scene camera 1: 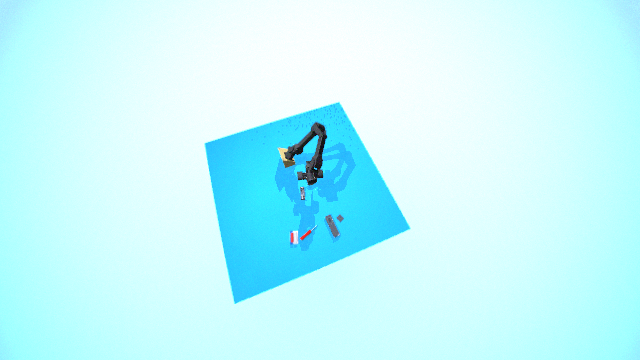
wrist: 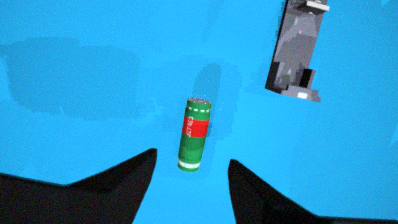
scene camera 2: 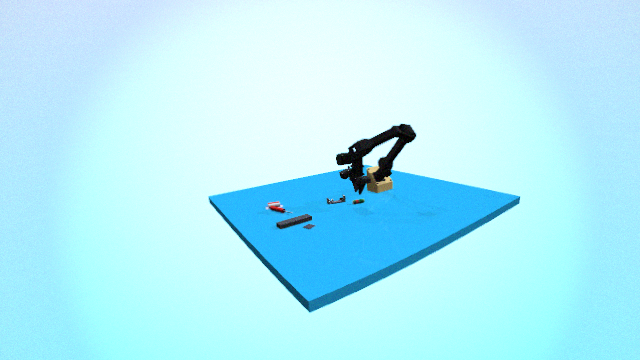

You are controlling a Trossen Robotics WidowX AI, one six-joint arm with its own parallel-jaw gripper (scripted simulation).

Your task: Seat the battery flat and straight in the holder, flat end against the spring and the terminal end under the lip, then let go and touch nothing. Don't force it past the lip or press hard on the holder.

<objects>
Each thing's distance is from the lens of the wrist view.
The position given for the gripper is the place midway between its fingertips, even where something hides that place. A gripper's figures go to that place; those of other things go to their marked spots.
gripper (wrist: 193, 160): 12 cm
battery (wrist: 197, 113): 14 cm
</objects>
